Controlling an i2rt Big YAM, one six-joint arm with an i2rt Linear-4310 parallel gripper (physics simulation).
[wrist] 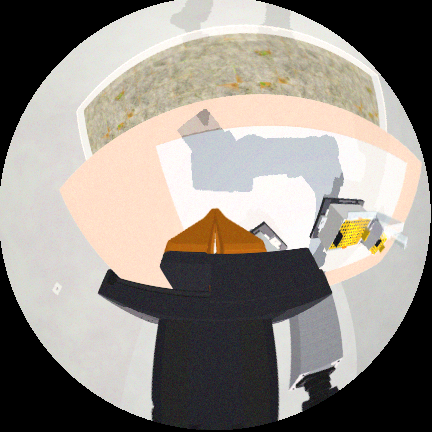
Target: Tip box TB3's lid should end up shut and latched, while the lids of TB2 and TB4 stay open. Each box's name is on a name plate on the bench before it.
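There is a clear lid (382,225) here, and there is a white mat (277,174). Together with them I see my own gripper (214,213).
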